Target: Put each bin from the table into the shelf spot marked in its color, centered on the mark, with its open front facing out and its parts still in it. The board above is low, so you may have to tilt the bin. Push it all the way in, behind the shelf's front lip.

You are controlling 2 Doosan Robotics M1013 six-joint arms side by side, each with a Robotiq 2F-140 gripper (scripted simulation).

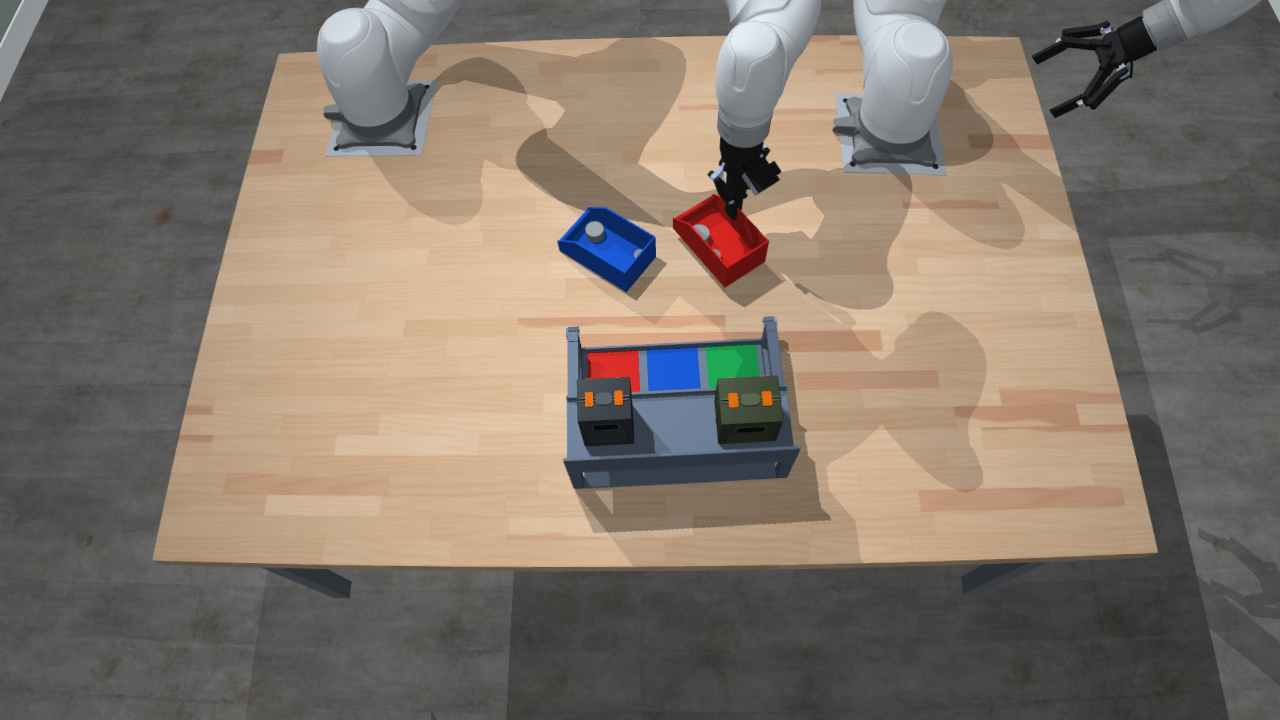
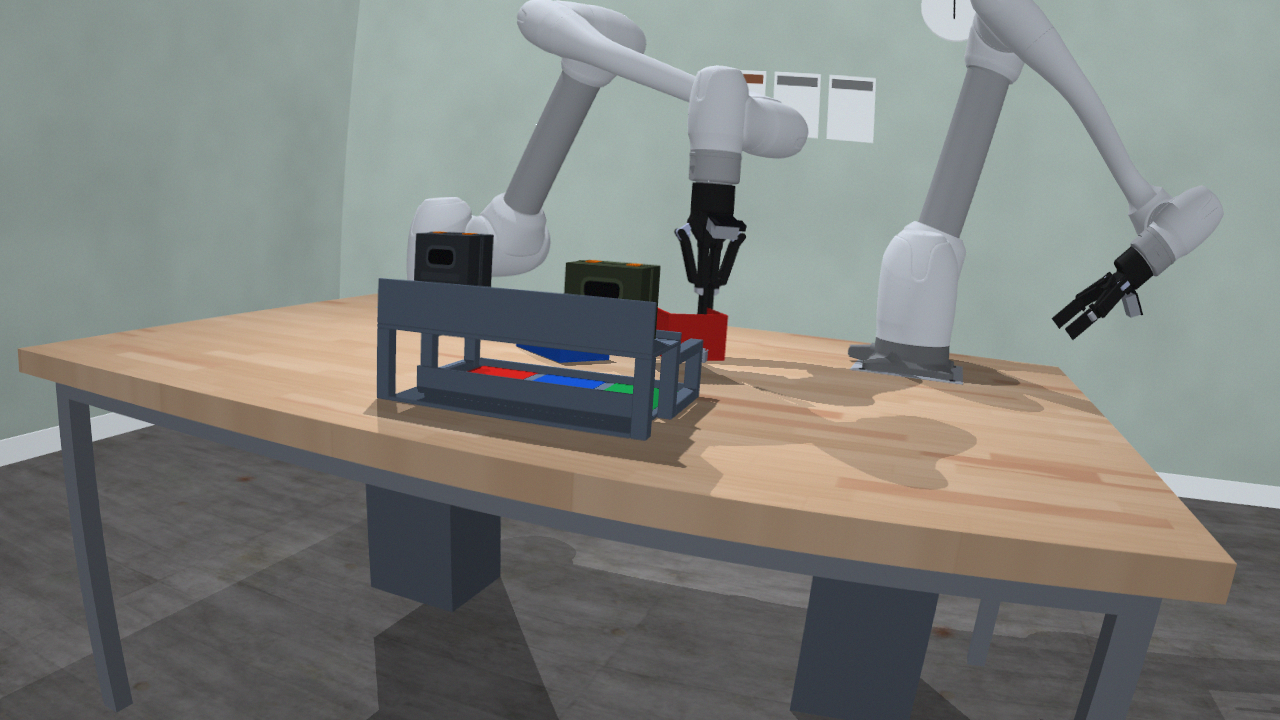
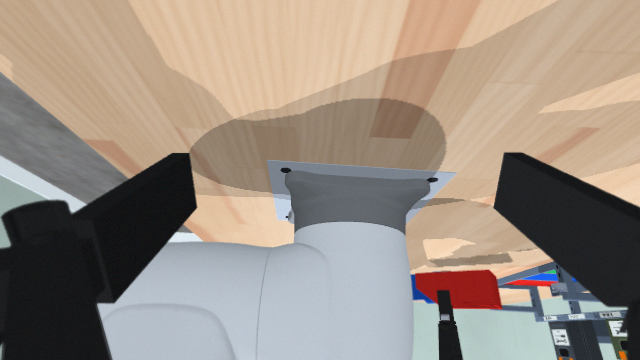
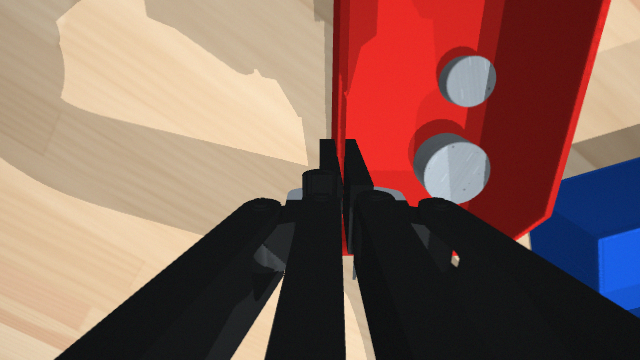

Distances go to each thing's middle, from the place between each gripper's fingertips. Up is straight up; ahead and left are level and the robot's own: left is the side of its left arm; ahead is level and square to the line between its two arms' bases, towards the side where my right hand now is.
The red bin (image 1: pixel 734 239) lies 5 cm ahead of my right hand, 4 cm below it and 2 cm to the right of it. Round my right hand: blue bin (image 1: pixel 622 238) 25 cm to the right, 7 cm below, 6 cm ahead.
The red bin lies 390 mm ahead of my left hand (image 1: pixel 1043 86), 690 mm to the right of it and 50 mm below it. Round my left hand: blue bin (400 mm ahead, 910 mm to the right, 80 mm below).
